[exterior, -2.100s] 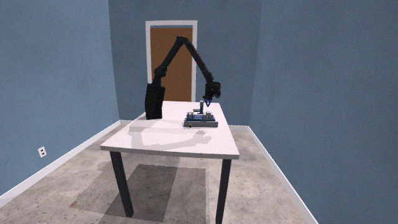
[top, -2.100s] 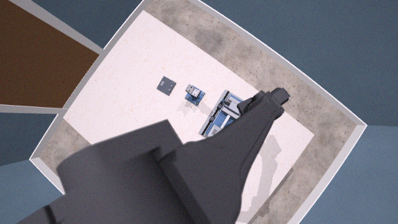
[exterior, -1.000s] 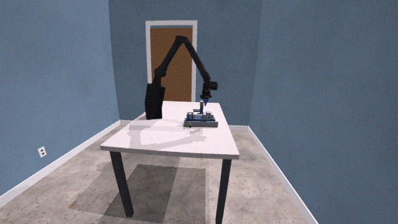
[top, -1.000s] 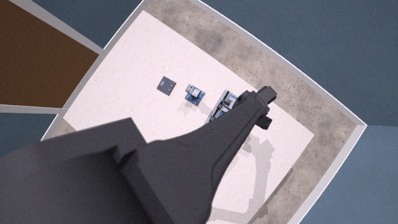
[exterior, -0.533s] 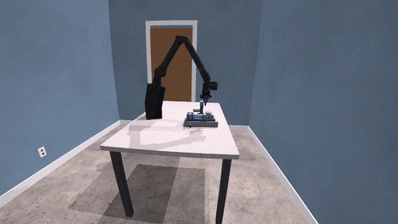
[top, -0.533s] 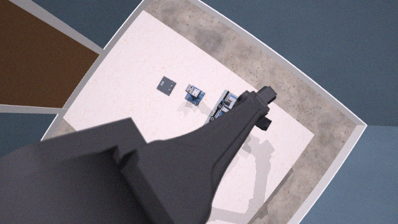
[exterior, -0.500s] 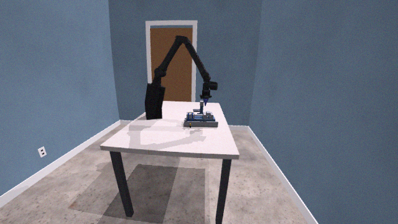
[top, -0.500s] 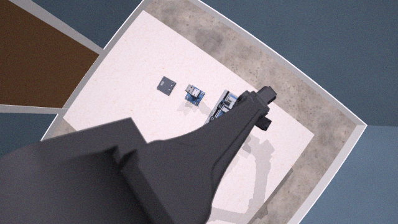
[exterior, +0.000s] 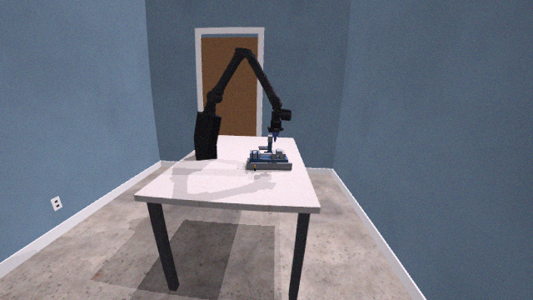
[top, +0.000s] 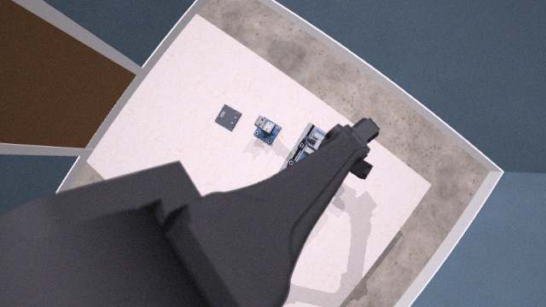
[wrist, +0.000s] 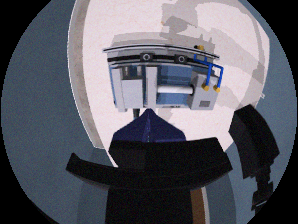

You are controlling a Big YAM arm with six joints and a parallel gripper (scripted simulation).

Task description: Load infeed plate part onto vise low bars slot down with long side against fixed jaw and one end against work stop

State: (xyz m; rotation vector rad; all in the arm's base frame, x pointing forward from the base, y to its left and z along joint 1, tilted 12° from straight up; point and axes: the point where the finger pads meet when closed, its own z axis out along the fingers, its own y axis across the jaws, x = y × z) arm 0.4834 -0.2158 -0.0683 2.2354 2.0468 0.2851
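Right now my hand is 3 cm short of the part and 9 cm above it. The rest, counted from my hand: dark square plate 2 cm behind, 41 cm to the left, 17 cm below.
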